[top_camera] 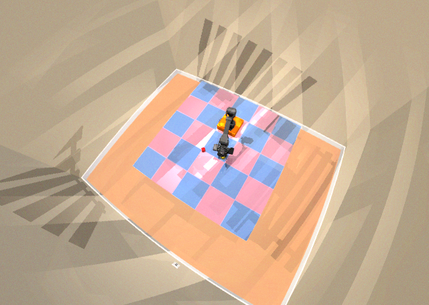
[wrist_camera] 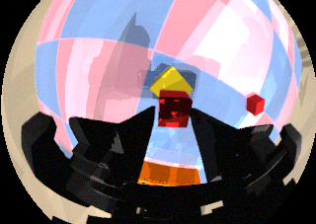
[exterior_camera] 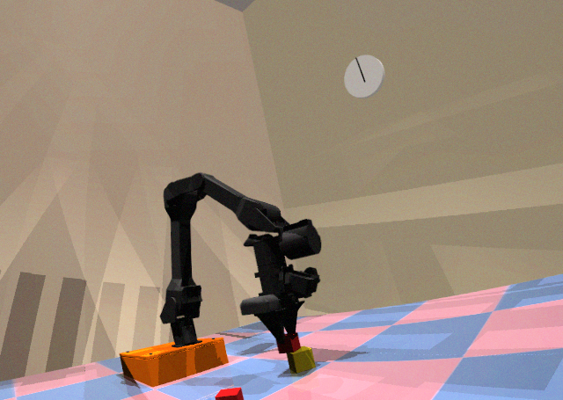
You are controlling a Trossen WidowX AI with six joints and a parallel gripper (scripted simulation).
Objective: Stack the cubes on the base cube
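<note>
The yellow base cube lies 40 mm below my gripper tip, 20 mm ahead of it and 10 mm to the left of it.
</note>
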